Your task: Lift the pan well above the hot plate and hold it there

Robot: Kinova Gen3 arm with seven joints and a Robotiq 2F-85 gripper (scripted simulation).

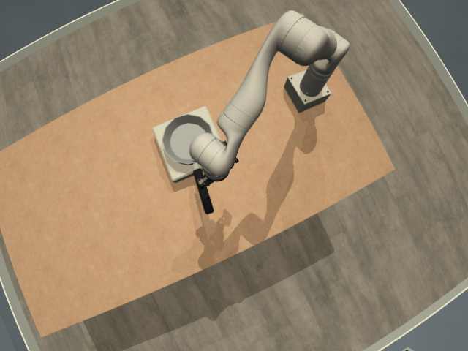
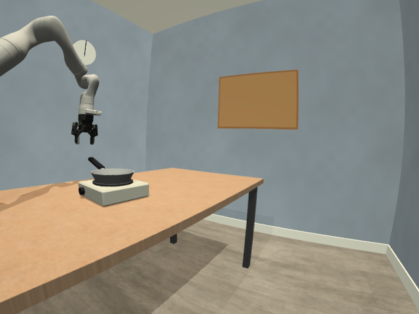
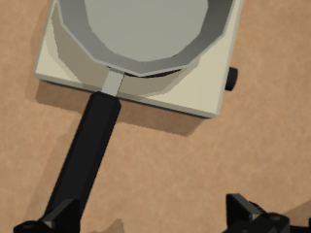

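My hand is 14 cm to the left of the grey pan, 14 cm above it and 2 cm short of it. Round my hand: hot plate 20 cm to the right, 20 cm below, 1 cm behind.
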